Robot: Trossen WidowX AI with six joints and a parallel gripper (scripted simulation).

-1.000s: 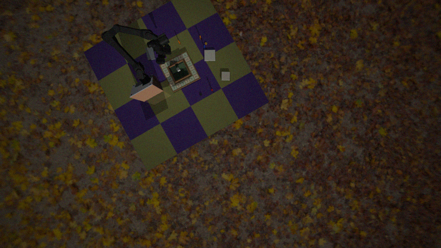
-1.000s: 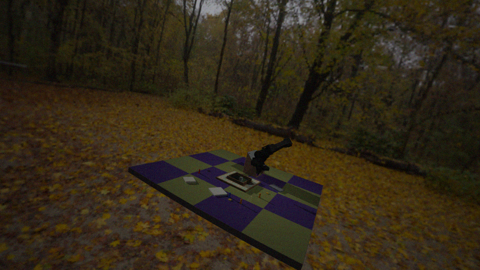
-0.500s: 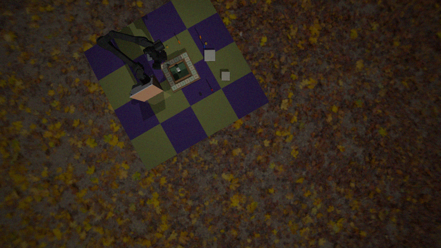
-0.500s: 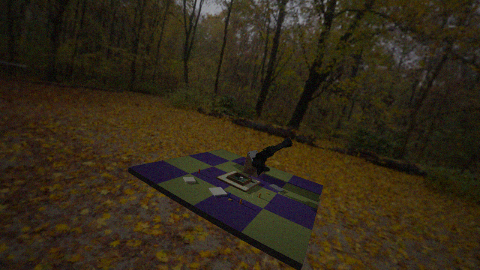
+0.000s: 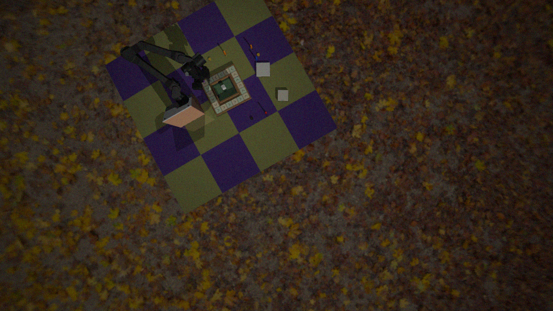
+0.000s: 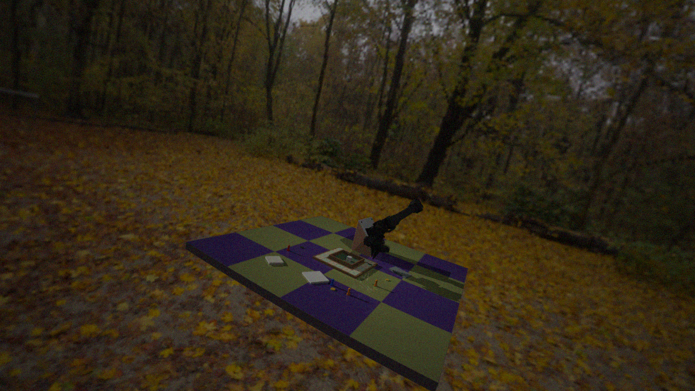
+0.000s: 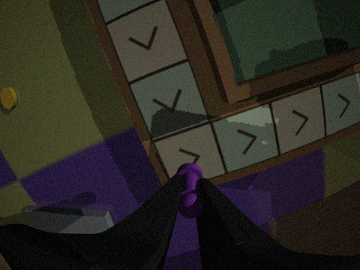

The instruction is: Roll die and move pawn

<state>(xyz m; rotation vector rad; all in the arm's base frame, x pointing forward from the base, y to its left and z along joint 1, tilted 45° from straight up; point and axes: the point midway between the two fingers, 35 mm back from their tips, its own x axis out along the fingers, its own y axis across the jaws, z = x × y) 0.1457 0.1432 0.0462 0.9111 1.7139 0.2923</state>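
Right now my gripper tip is 12 cm short of the white die, 9 cm to the left of it and 2 cm above it. Round my gripper tip: grey card 17 cm to the left, 7 cm behind, 4 cm below; then green dice tray 12 cm ahead, 11 cm to the right, 4 cm below; then purple pawn 1 cm above.
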